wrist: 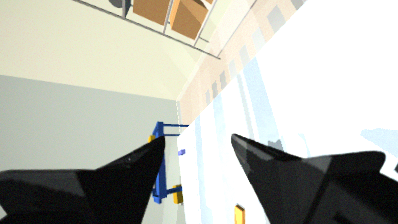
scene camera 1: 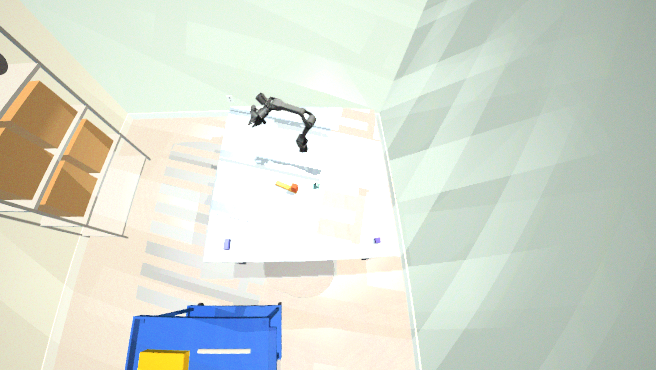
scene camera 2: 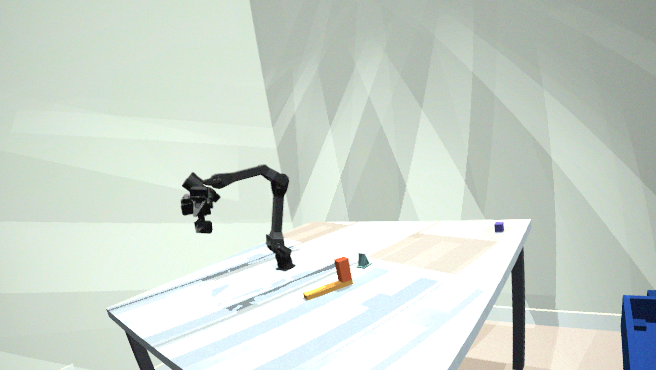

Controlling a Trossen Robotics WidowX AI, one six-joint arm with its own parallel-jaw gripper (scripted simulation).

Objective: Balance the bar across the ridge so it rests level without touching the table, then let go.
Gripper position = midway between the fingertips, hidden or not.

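Note:
Open and holding nothing, the gripper (scene camera 2: 195, 224) can also be seen in the wrist view, where it is the gripper (wrist: 198, 139). The scene also has a bar (scene camera 2: 342, 264).

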